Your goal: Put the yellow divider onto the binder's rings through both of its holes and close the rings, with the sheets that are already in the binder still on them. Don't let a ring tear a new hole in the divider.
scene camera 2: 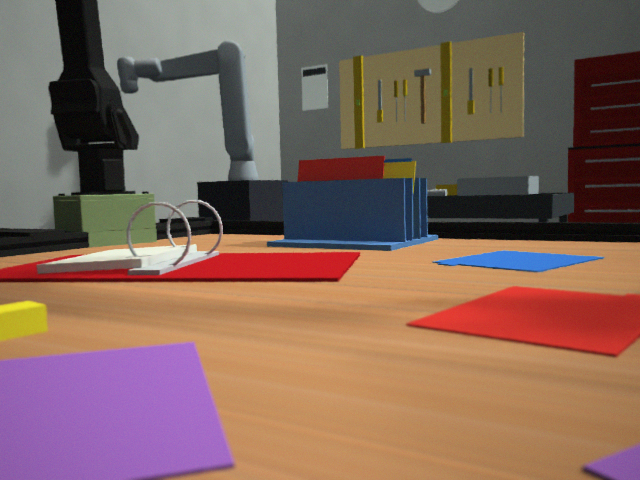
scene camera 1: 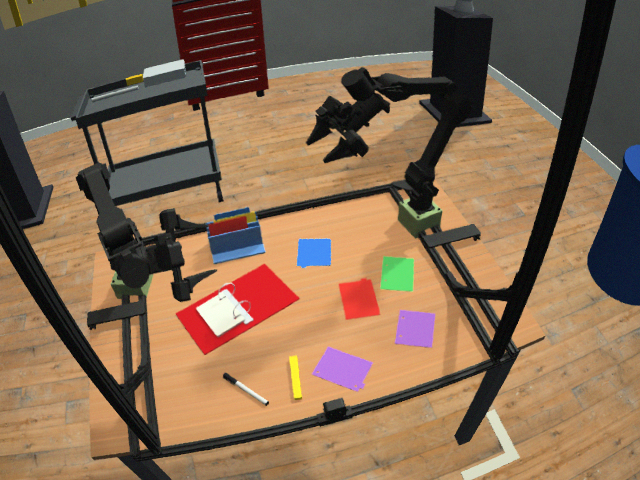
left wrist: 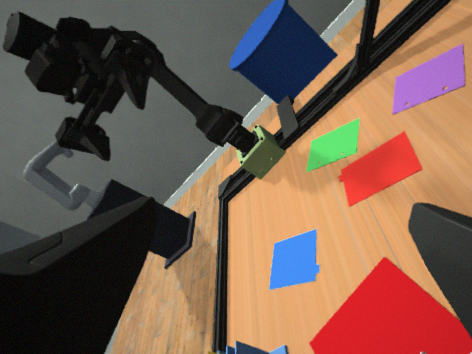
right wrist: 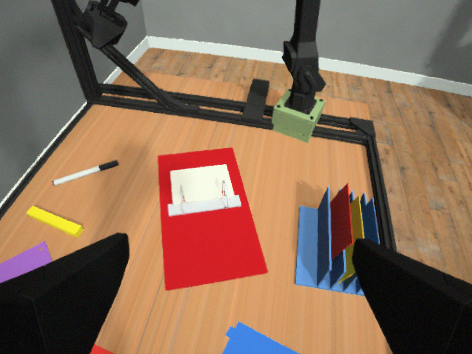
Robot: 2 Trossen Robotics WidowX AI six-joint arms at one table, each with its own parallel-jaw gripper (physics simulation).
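Places are measured from the left arm's base along level axes (x ahead, y left, z up), in centimetres.
Where they show: left gripper, fingertip midpoint: (scene camera 1: 212, 248) (left wrist: 280, 211) (right wrist: 108, 23); right gripper, fingertip midpoint: (scene camera 1: 315, 152) (left wrist: 122, 134) (right wrist: 243, 247); left arm's base at its link origin: (scene camera 2: 103, 194) (right wrist: 300, 103); right arm's base at its link origin: (scene camera 1: 421, 205) (left wrist: 249, 144).
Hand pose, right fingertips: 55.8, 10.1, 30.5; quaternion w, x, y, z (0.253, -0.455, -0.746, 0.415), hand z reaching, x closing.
Things, the pixels of their top centre, and the offset from my right fingertips, as dx, dy, dz. "spot": a spot on its surface instead.
- yellow divider at its top centre: (scene camera 2: 357, 163) (right wrist: 355, 223) (scene camera 1: 232, 218) -25.8, +8.9, -27.6
- blue rack at its top centre: (scene camera 2: 353, 180) (right wrist: 349, 227) (scene camera 1: 232, 224) -26.1, +8.5, -29.5
- open red binder at a spot on its surface: (scene camera 2: 289, 266) (left wrist: 378, 315) (right wrist: 200, 256) (scene camera 1: 271, 293) spot: -13.2, -12.1, -36.8
- yellow bar at its top centre: (right wrist: 52, 219) (scene camera 1: 295, 376) -5.4, -39.5, -35.8
- marker at its top centre: (right wrist: 85, 170) (scene camera 1: 244, 388) -17.5, -43.3, -35.8
The yellow divider (scene camera 1: 252, 218) (scene camera 2: 400, 169) (right wrist: 357, 220) stands in the blue rack (scene camera 1: 235, 243) (scene camera 2: 341, 211) behind a red one; its holes are hidden. The open red binder (scene camera 1: 273, 290) (scene camera 2: 289, 266) (left wrist: 385, 310) (right wrist: 210, 255) lies flat, with white sheets (scene camera 1: 219, 316) (scene camera 2: 103, 259) (right wrist: 200, 182) beside its spine strip. Its two rings show in scene camera 2 as loops that look closed. My left gripper (scene camera 1: 211, 249) (left wrist: 280, 211) is open and empty, above the table near binder and rack. My right gripper (scene camera 1: 315, 152) (right wrist: 243, 247) is open and empty, high beyond the table's back edge.
Blue (scene camera 1: 314, 252), red (scene camera 1: 359, 299), green (scene camera 1: 397, 273) and two purple dividers (scene camera 1: 415, 329) (scene camera 1: 342, 368) lie flat. A yellow bar (scene camera 1: 295, 377) and a marker (scene camera 1: 245, 388) lie near the front. Black rails (scene camera 1: 320, 200) edge the table.
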